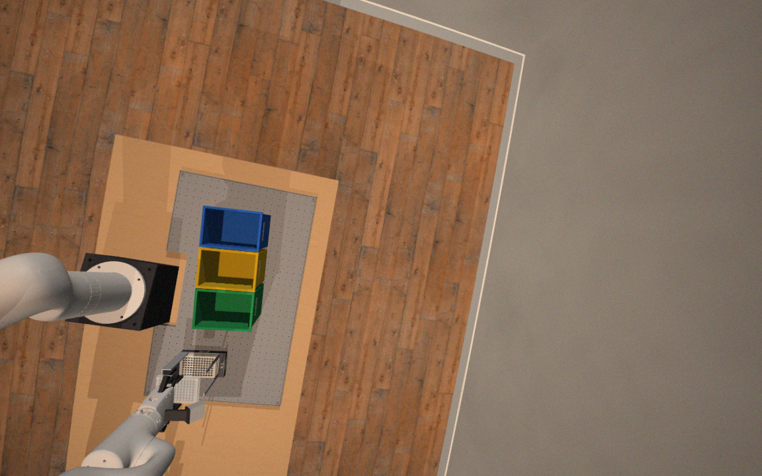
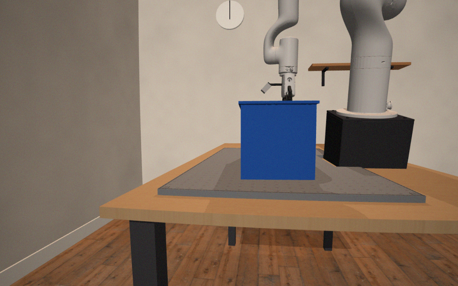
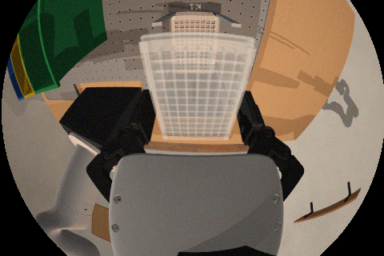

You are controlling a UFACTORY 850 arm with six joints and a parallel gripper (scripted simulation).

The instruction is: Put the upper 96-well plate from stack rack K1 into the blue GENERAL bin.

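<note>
The blue bin lies 1 cm behind my hand, 54 cm to the left of it and 11 cm below it. The rest, counted from my hand: yellow bin: 2 cm ahead, 41 cm to the left, 11 cm below; green bin: 5 cm ahead, 28 cm to the left, 11 cm below; 96-well plate: 1 cm below.
</note>
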